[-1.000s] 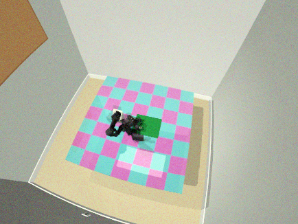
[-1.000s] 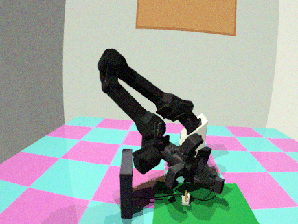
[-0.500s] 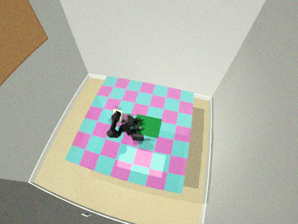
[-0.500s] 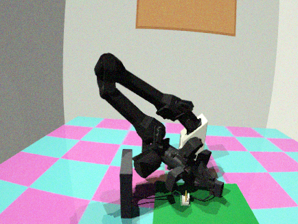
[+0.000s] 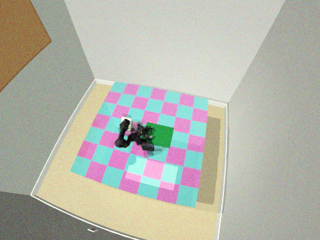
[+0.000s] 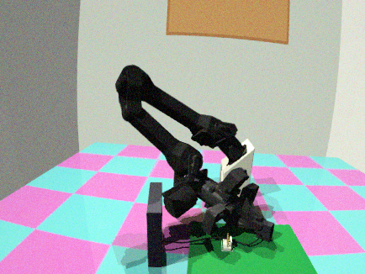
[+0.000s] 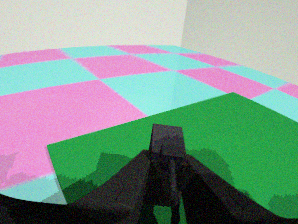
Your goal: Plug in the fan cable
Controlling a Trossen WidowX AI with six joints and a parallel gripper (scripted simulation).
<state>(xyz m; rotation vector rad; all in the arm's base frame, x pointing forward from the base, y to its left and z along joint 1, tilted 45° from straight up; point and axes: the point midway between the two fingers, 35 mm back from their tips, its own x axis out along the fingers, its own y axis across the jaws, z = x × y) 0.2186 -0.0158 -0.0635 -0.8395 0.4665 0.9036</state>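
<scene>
Now: the black plug 1 cm below my gripper tip. The rest, counted from my gripper tip: black fan 7 cm ahead, 21 cm to the right, 2 cm above; green board 10 cm ahead, 2 cm to the right, 5 cm below; white four-pin fan header 4 cm ahead, 8 cm to the right, 4 cm below.
</scene>
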